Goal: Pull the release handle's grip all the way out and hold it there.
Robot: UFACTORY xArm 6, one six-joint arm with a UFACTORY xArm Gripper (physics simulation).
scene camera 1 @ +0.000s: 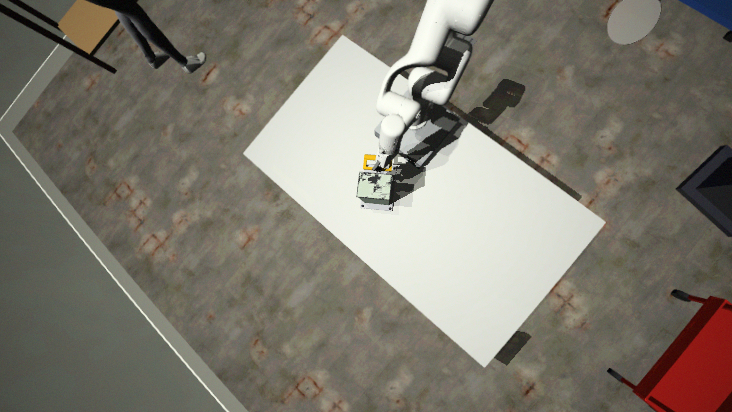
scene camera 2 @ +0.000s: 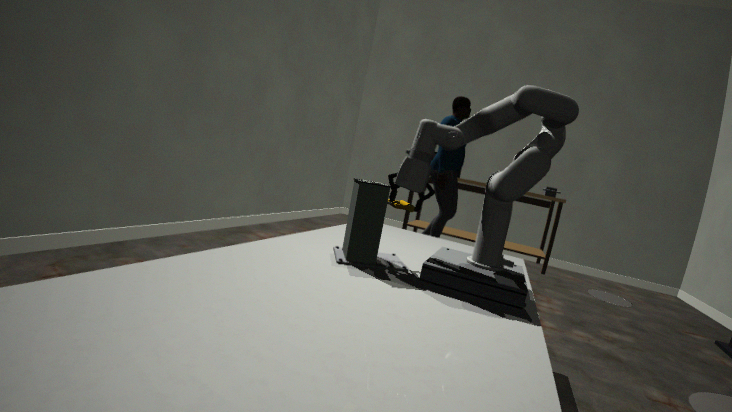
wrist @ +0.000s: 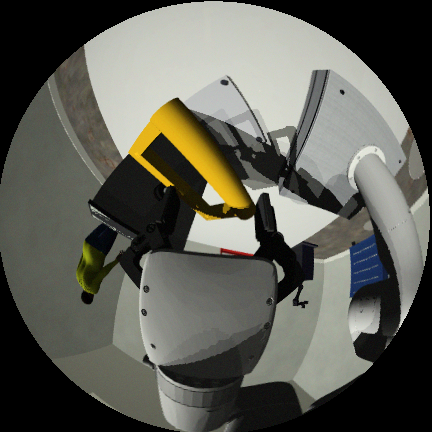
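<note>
The gripper (scene camera 2: 403,206) is in view, and it is visible in the wrist view (wrist: 216,196) as well. A bolted base plate (wrist: 219,107) can also be seen.
</note>
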